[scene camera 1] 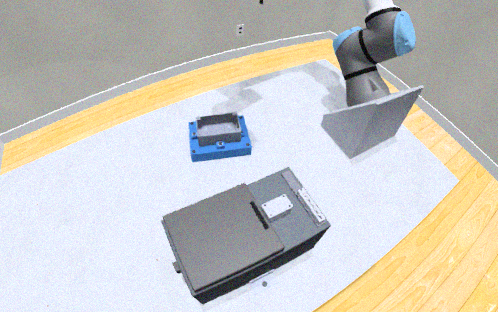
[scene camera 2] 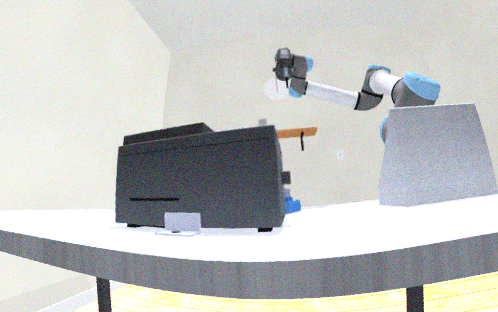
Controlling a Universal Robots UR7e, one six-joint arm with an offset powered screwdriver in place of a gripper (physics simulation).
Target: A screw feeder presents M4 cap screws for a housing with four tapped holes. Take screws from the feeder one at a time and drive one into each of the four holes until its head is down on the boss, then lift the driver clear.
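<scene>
The housing [scene camera 1: 219,136] is a grey open-topped box on a blue fixture [scene camera 1: 220,151] [scene camera 2: 293,205]. Whether screws sit in its corner holes is too small to tell. The screw feeder [scene camera 1: 225,240] [scene camera 2: 200,175] is a large dark box nearer scene camera 1, with a small white block [scene camera 1: 277,205] on its lower top part. My screwdriver [scene camera 2: 287,86] hangs from the wrist high above the table, tip down, in the scene camera 2 view, well above the feeder's height. Whether a screw is on its tip is too small to tell. A small dark piece shows at the top edge of the scene camera 1 view.
A grey slanted panel [scene camera 1: 365,125] [scene camera 2: 435,155] stands before the arm's base. A small pale bracket [scene camera 2: 182,222] stands at the feeder's front foot. An orange bar [scene camera 2: 298,132] shows beyond the feeder. The white table top [scene camera 1: 100,210] has a grey edge [scene camera 2: 240,277].
</scene>
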